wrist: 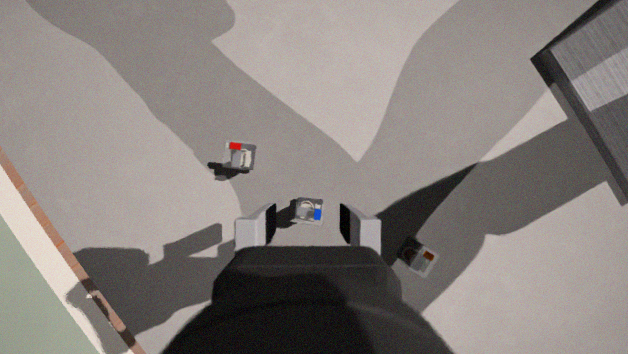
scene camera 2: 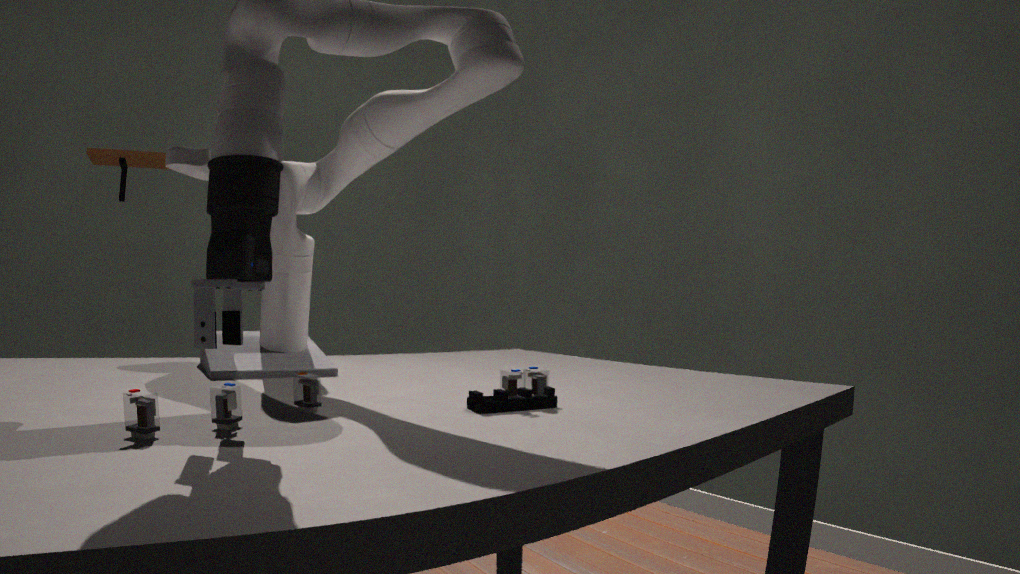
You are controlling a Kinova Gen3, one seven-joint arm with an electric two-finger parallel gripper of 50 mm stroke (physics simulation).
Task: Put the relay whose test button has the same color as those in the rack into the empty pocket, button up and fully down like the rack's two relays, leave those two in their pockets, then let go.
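Places are measured from the arm's base along level axes (x ahead, y left, z up), in millimetres.
Pixels of known places: gripper, fingertip midpoint: (wrist: pixel 308 217) (scene camera 2: pixel 219 346); arm's base, origin of the base link: (scene camera 2: pixel 283 344).
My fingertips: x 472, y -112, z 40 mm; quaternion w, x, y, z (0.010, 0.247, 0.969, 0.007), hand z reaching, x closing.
Observation:
For each thing: its top centre in the pictures, then the offset to it from my fingertips. Level surfaces: height alone.
- black rack, middle of its top: (scene camera 2: pixel 512 389) 59 mm down, 24 mm back, 345 mm left
- loose relay with a blue button, middle of its top: (wrist: pixel 309 213) (scene camera 2: pixel 225 384) 38 mm down, 2 mm ahead, 4 mm left
- relay with a red button, middle of its top: (scene camera 2: pixel 140 390) (wrist: pixel 234 154) 38 mm down, 38 mm ahead, 80 mm right
- orange button, middle of its top: (wrist: pixel 424 263) (scene camera 2: pixel 306 373) 38 mm down, 75 mm back, 102 mm left
- table, its level: 82 mm down
The black rack (scene camera 2: pixel 492 405) stands at the right in the scene view. Two relays with blue buttons (scene camera 2: pixel 511 383) (scene camera 2: pixel 536 381) sit in it, button up; its left part holds no relay. A loose relay with a blue button (scene camera 2: pixel 226 405) (wrist: pixel 307 211) stands upright on the table. A relay with a red button (scene camera 2: pixel 141 411) (wrist: pixel 240 156) and one with an orange button (scene camera 2: pixel 308 391) (wrist: pixel 419 257) stand upright on either side of it. My gripper (scene camera 2: pixel 218 329) (wrist: pixel 308 217) is open and empty, above the loose blue-button relay, which shows between the fingertips in the wrist view.
The robot's base plate (scene camera 2: pixel 267 371) (wrist: pixel 595 90) stands on the table (scene camera 2: pixel 677 406) (wrist: pixel 320 60) behind the relays. The table's dark front edge (scene camera 2: pixel 427 524) runs across the scene view. A wooden bar (scene camera 2: pixel 128 158) with a black hook shows at the left, behind the arm.

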